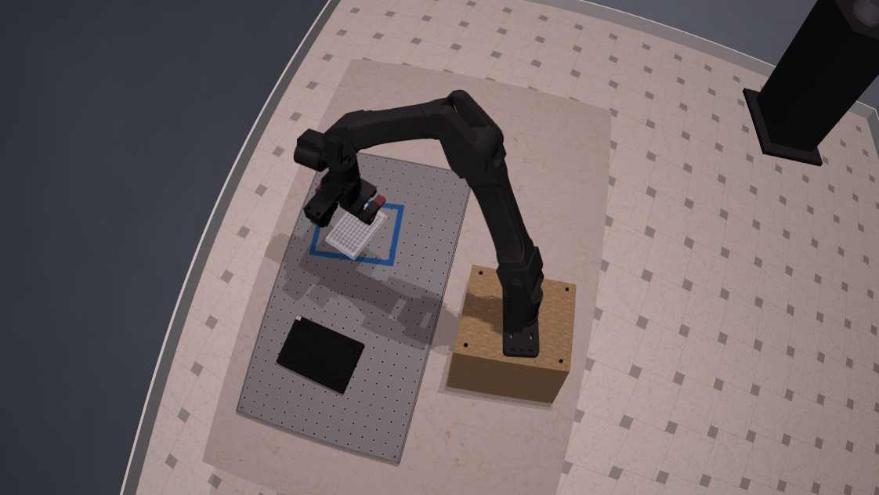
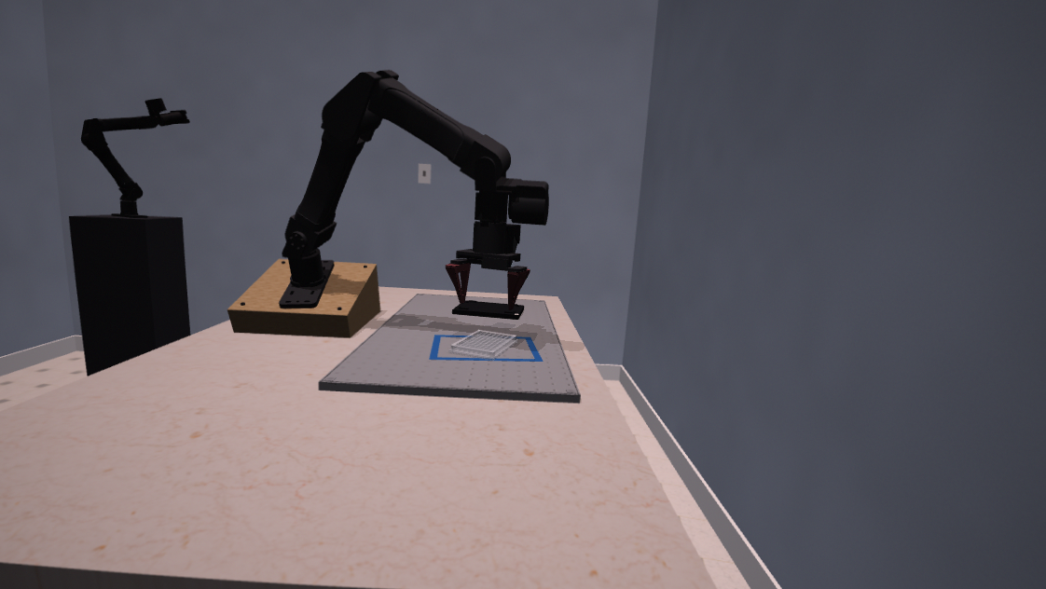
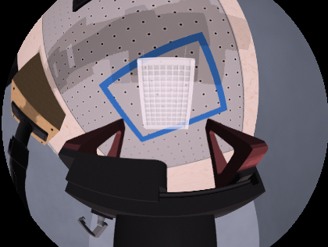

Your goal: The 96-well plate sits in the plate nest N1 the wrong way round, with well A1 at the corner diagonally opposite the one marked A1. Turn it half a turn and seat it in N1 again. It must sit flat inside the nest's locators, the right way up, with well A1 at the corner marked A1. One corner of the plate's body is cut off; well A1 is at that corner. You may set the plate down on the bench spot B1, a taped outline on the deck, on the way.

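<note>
Right now the 96-well plate is 8 cm below my hand. Round my hand: black plate nest N1: 30 cm to the left, 8 cm below, 4 cm ahead; A1 label: 23 cm to the left, 10 cm ahead, 8 cm below.
</note>
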